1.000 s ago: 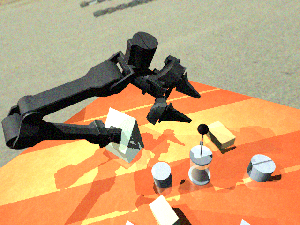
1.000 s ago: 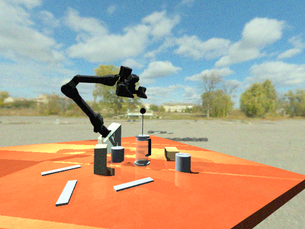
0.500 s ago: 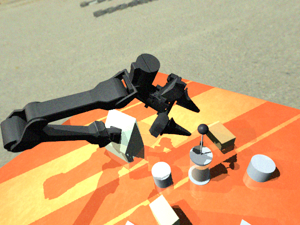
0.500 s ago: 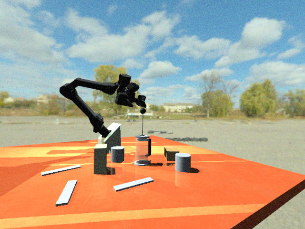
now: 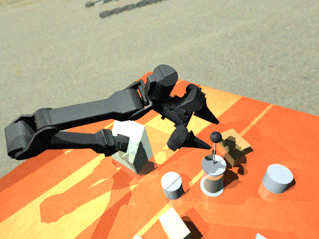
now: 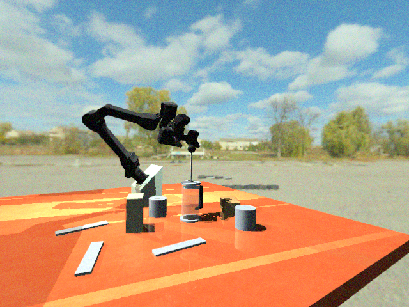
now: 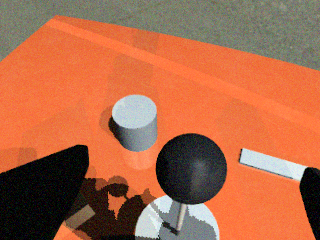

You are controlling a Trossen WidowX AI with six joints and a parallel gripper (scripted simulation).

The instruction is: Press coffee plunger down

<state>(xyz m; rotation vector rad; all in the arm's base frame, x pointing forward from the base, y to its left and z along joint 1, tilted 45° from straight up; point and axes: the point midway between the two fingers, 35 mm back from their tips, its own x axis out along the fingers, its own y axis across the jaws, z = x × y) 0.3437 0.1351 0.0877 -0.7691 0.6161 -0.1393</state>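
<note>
The coffee press lies 20 mm to the left of my gripper tip and 150 mm below it. Round my gripper tip: pale block (40 mm behind, 200 mm to the right, 230 mm below).
</note>
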